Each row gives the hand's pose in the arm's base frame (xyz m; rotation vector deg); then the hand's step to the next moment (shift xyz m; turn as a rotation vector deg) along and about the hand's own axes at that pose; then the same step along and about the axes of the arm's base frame.
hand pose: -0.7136 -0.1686 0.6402 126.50 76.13 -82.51
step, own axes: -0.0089 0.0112 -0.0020 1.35 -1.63 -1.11
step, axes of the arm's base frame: 0.0087 -0.0105 0.0049 -0.36 2.36 -0.04
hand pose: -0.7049 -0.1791 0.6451 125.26 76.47 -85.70
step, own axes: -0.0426 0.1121 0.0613 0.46 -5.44 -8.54
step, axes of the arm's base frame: 0.0393 -0.1251 -0.0307 1.61 8.38 5.47
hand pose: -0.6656 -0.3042 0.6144 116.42 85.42 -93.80
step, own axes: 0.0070 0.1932 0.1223 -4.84 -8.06 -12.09
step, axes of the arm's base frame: 0.0613 -0.1696 -0.1407 2.46 8.78 12.31
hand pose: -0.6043 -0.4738 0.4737 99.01 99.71 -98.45
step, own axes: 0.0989 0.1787 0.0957 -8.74 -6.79 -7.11
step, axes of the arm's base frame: 0.0470 -0.0706 -0.2090 1.83 2.38 12.81
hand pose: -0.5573 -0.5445 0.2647 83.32 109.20 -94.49
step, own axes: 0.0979 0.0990 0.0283 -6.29 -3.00 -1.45
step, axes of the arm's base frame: 0.0182 0.0140 -0.1402 1.29 -1.64 6.81
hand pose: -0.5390 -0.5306 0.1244 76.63 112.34 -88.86
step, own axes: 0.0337 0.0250 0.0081 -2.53 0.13 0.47
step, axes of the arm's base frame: 0.0002 0.0083 -0.0419 1.28 -1.61 1.55
